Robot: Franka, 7 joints.
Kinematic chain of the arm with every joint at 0, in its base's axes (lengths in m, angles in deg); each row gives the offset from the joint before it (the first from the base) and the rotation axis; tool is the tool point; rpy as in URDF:
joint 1: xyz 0 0 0.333 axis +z
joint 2: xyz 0 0 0 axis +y
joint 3: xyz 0 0 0.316 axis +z
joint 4: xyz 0.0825 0 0 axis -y
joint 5: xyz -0.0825 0 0.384 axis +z
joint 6: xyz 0 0 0 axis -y
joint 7: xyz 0.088 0 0 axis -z
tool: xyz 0 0 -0.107 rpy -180 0 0
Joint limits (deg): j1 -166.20..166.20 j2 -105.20..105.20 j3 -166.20..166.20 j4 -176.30..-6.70 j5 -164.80..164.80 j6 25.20..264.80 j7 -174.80..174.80
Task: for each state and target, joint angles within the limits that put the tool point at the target. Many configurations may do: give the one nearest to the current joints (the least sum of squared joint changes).
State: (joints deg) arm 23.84 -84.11 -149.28 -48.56 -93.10 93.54 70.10
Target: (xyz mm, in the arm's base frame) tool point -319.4 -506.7 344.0
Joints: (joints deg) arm 29.67 -39.16 -129.68 -91.23 -69.73 53.52 70.10
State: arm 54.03 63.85 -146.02 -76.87 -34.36 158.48 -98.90
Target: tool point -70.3 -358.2 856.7
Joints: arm 41.11 40.49 -159.31 -112.20 -34.82 149.02 -98.90
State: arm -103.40 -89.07 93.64 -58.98 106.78 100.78 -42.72
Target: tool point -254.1 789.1 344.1
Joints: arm -57.22 -80.44 98.41 -30.82 111.50 96.59 -42.72
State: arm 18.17 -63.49 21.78 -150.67 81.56 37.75 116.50
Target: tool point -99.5 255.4 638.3
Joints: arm 23.01 -68.88 23.75 -138.10 86.42 37.87 116.50
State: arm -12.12 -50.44 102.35 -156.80 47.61 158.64 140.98
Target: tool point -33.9 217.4 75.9
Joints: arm 0.02 -41.34 133.80 -166.65 46.80 146.01 140.98
